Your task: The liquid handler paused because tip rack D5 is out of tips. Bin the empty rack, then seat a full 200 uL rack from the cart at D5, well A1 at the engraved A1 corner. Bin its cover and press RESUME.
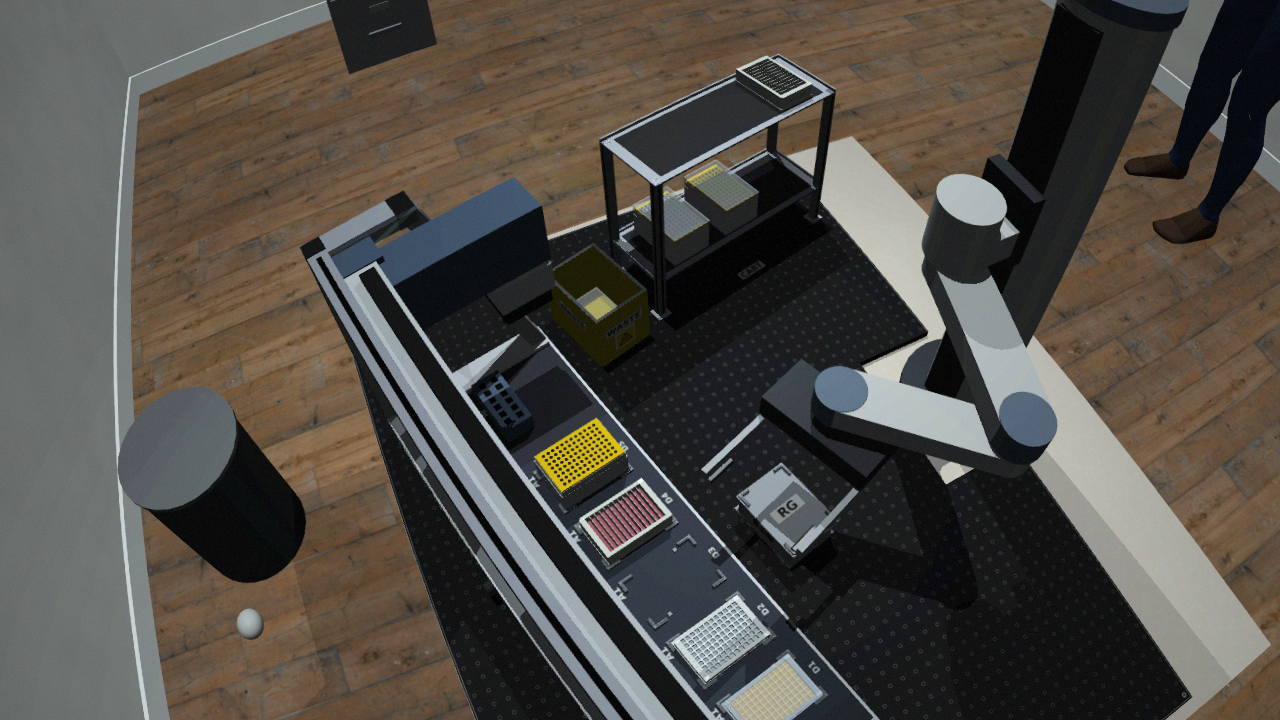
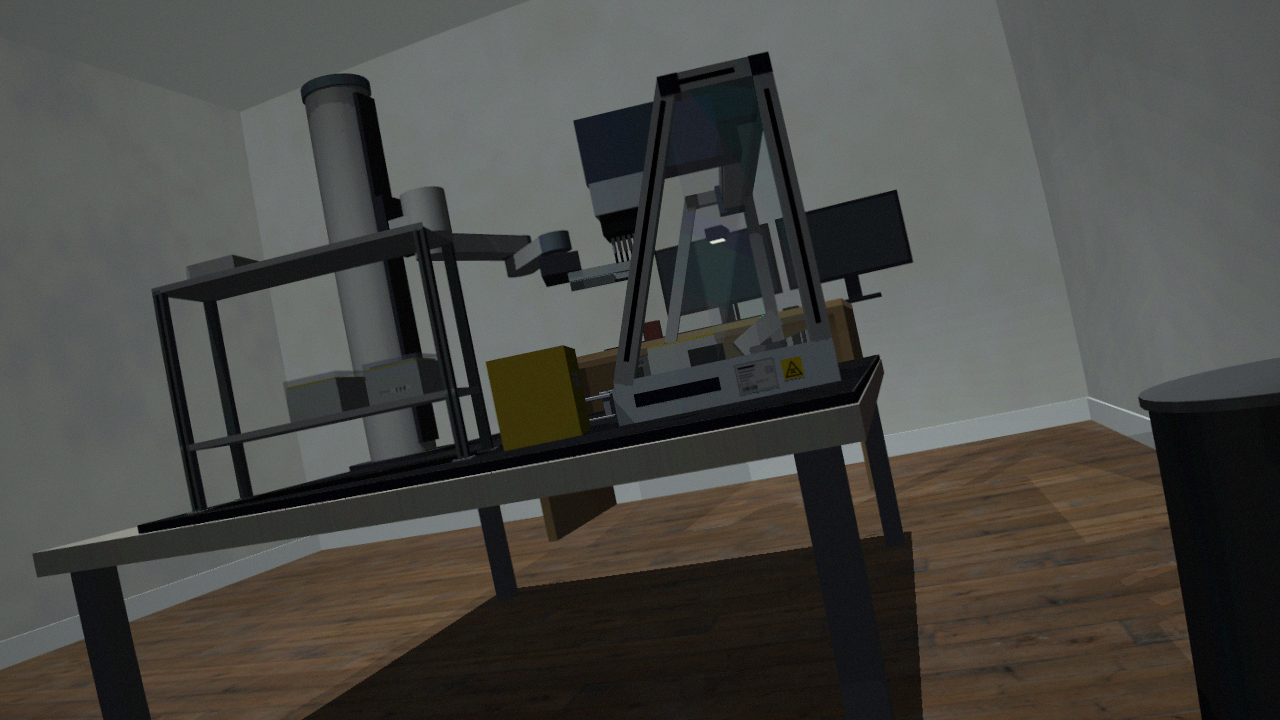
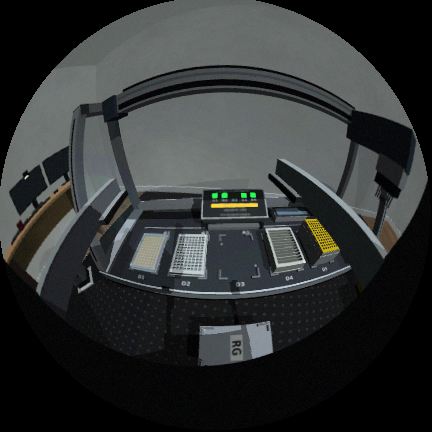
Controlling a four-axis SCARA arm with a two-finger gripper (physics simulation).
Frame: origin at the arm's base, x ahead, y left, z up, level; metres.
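Seen in the pictures: gripper, fingertip midpoint: [image 1: 750, 513] [image 3: 194, 171]; arm's base, origin of the base link: [image 1: 959, 395].
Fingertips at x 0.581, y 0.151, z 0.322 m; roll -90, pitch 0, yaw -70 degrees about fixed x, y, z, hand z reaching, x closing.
Pixels of each thing's top centre, then the offset from my fingertips to it. "spot": a spot on its surface instead.
- grey RG block, middle of its top: [image 1: 787, 507] [image 2: 590, 394] [image 3: 236, 347] 0.135 m back, 0.079 m right, 0.253 m down
- yellow-topped rack, middle of its top: [image 1: 579, 454] [image 2: 681, 341] [image 3: 323, 232] 0.140 m ahead, 0.288 m right, 0.190 m down
- engraved A1 label, surface spot: [image 1: 534, 480] spot: 0.222 m ahead, 0.308 m right, 0.251 m down
- cart's, middle of its top: [image 2: 304, 262] [image 1: 723, 110] 0.336 m back, 0.701 m right, 0.047 m up
- waste bin, middle of its top: [image 2: 532, 354] [image 1: 595, 281] 0.021 m back, 0.602 m right, 0.174 m down
- pale yellowish piece, middle of its top: [image 1: 599, 316] 0.021 m back, 0.603 m right, 0.278 m down
- D1, middle of its top: [image 1: 773, 698] [image 3: 147, 248] 0.043 m ahead, 0.198 m left, 0.237 m down
- D2, middle of its top: [image 1: 721, 637] [image 3: 188, 251] 0.067 m ahead, 0.076 m left, 0.237 m down
- red-striped reservoir, middle of its top: [image 1: 625, 517] [image 3: 284, 244] 0.116 m ahead, 0.167 m right, 0.220 m down
- dark blue head, surface spot: [image 1: 465, 237] spot: 0.203 m ahead, 0.453 m right, 0.187 m up
- panel, surface spot: [image 3: 234, 205] spot: 0.219 m ahead, 0.020 m right, 0.190 m down
My gripper [image 1: 753, 510] [image 3: 194, 171] is open, nothing between its fingers; it hangs above the grey RG block [image 1: 780, 512] [image 3: 217, 342] on the black mat. At D5 sits a yellow-topped rack [image 1: 581, 456] [image 3: 322, 236] with dark open holes. An engraved A1 label [image 1: 534, 480] is beside it. On the cart's [image 1: 689, 129] [image 2: 313, 257] lower shelf stand two racks with pale covers, one rack [image 1: 671, 223] nearer the waste bin [image 1: 572, 326] [image 2: 537, 398] and another rack [image 1: 721, 195] beside it. A pale yellowish piece [image 1: 597, 302] shows inside the bin. The RESUME button cannot be made out.
Plates stand at D1 [image 1: 771, 691] [image 3: 149, 251] and D2 [image 1: 721, 637] [image 3: 189, 254]; a red-striped reservoir [image 1: 626, 519] stands at D4. A rack [image 1: 774, 78] sits on the cart top. The gantry beam and dark blue head [image 1: 465, 237] [image 3: 382, 142] frame the deck. A panel [image 3: 234, 205] shows green lights.
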